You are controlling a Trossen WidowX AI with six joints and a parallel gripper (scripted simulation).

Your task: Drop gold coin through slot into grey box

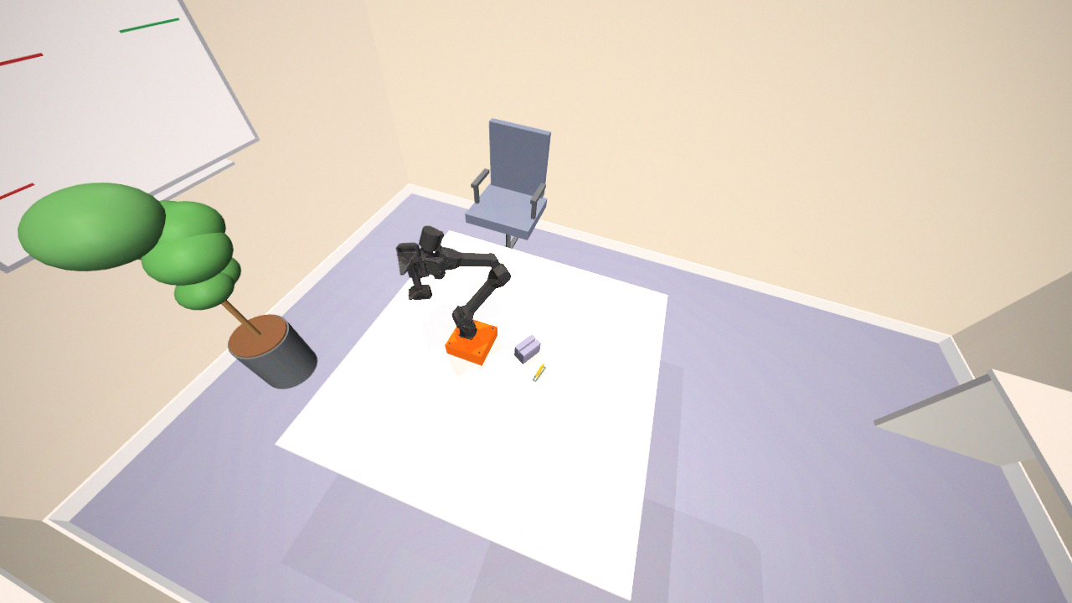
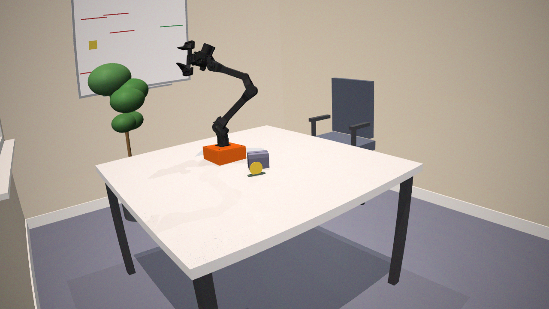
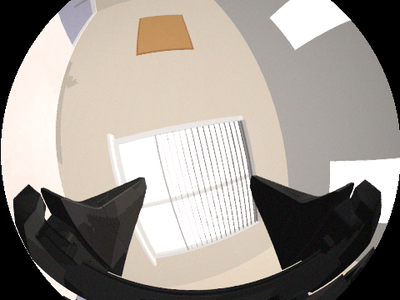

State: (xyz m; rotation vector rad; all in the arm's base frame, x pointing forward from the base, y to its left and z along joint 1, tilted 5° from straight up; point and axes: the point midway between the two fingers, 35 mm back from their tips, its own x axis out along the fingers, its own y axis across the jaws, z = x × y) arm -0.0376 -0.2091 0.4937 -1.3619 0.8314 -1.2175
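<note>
The gold coin lies 550 mm below my gripper tip, 400 mm ahead of it and 150 mm to the left of it.
</note>
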